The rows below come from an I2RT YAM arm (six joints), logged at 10 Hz.
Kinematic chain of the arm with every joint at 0, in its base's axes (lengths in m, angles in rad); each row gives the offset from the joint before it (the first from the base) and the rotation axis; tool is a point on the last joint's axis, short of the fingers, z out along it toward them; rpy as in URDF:
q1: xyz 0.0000 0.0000 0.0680 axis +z
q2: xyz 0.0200 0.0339 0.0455 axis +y
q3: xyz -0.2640 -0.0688 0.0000 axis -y
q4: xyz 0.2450 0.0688 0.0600 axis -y
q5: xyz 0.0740 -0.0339 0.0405 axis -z
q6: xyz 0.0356 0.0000 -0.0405 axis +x
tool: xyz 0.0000 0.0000 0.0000 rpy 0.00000 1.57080 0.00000
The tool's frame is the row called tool.
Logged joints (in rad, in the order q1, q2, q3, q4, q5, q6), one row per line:
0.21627, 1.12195, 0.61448, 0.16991, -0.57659, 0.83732
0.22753, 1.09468, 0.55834, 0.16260, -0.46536, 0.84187
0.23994, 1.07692, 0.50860, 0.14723, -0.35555, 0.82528
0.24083, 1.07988, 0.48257, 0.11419, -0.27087, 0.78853
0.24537, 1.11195, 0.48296, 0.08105, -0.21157, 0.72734
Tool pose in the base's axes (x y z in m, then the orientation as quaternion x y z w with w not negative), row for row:
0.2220, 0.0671, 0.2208, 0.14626, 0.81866, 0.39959, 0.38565
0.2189, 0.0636, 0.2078, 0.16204, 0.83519, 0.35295, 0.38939
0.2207, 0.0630, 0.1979, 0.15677, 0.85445, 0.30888, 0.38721
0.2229, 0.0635, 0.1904, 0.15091, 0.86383, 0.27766, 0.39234
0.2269, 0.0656, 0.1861, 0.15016, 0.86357, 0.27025, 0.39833
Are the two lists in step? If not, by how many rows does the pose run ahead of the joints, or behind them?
The pose runs 2 rows ahead of the joints: the pose in row i belongs to the joints in row i + 2.
